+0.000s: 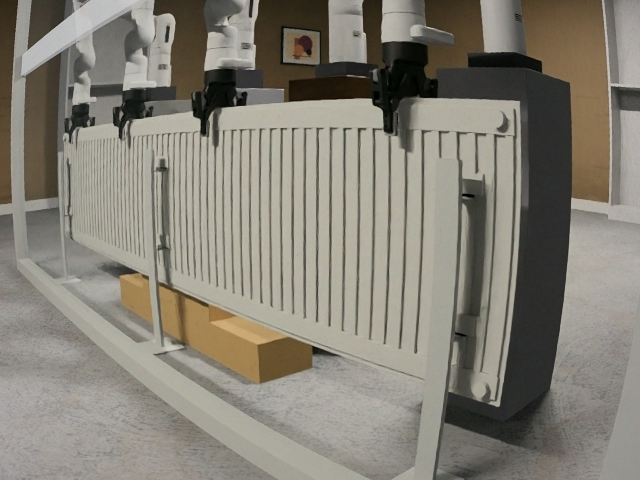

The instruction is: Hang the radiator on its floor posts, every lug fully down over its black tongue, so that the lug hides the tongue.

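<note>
The long white radiator (pixel 310 217) hangs upright beside the floor posts (pixel 436 289) (pixel 153 248) (pixel 63 227). On its right part, lugs (pixel 474 186) (pixel 467 324) show beside the right post, with thin black slivers (pixel 467 196) (pixel 459 335) of tongues visible under them. At the middle post the lugs (pixel 161 162) are small; their seating cannot be told. Four grippers, at the far left (pixel 76 129), left (pixel 123 126), centre (pixel 205 121) and right (pixel 391 118), are shut on the radiator's top edge, one finger in front; the rear fingers are hidden.
Stepped yellow-orange blocks (pixel 258 356) lie on the floor under the radiator; contact with it cannot be told. A dark grey pedestal (pixel 542 232) stands behind its right end. A pale frame rail (pixel 206 408) runs along the floor in front. Arm bases on plinths stand behind.
</note>
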